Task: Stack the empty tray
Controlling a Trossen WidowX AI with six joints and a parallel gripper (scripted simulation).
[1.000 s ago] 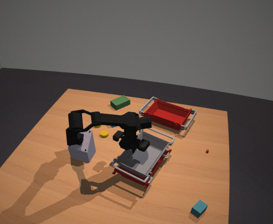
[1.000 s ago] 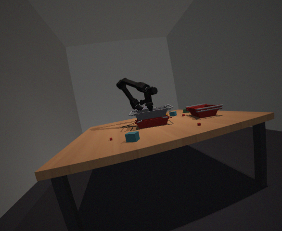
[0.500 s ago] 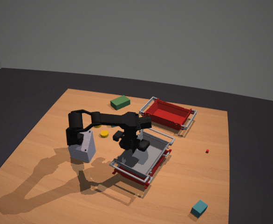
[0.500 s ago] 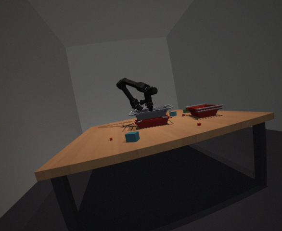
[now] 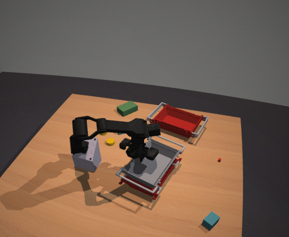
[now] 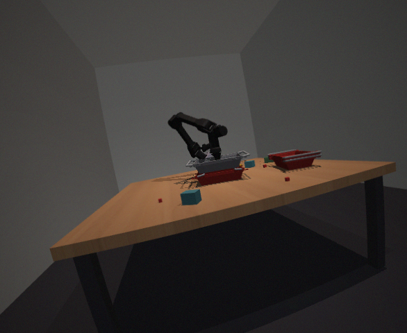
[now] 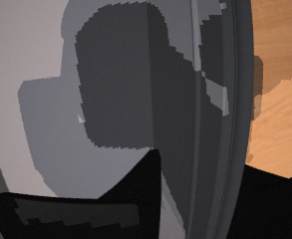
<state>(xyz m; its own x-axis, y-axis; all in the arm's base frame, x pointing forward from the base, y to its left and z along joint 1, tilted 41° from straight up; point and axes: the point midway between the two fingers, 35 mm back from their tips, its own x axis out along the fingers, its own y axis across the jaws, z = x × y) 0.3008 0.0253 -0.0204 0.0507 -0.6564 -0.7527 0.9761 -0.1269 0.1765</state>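
The grey tray lies 7 cm ahead of my gripper tip, 3 cm above it and 1 cm to the right of it. Also, from my gripper tip: tiny red cube 40 cm ahead, 20 cm to the left, 8 cm below; then green block 50 cm to the left, 26 cm behind, 7 cm below.
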